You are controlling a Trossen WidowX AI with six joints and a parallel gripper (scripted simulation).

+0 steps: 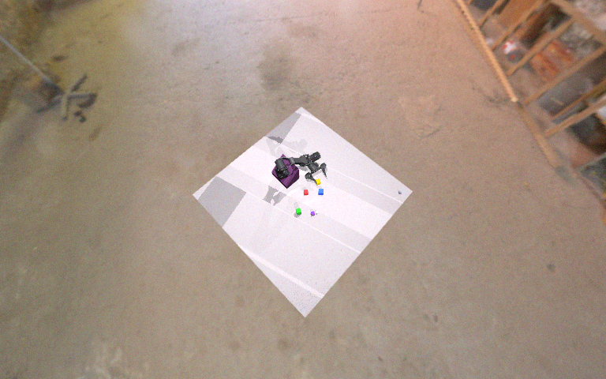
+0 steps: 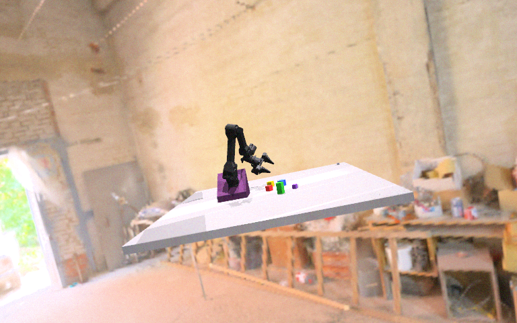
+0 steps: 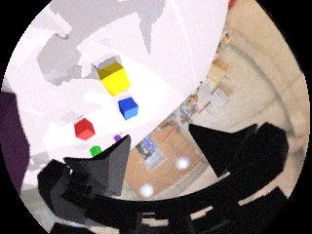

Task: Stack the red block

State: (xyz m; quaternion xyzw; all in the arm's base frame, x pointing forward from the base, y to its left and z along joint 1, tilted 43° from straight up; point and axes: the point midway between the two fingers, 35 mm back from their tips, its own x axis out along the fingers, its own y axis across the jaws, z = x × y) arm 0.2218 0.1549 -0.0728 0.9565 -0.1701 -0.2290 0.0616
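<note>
My gripper tip is 3 cm past the red block, 13 cm to the left of it and 11 cm above it. The rest, counted from my gripper tip: small purple block 14 cm ahead, 21 cm to the right, 11 cm below; yellow block 4 cm behind, 11 cm below; blue block 5 cm ahead, 4 cm to the right, 11 cm below.
</note>
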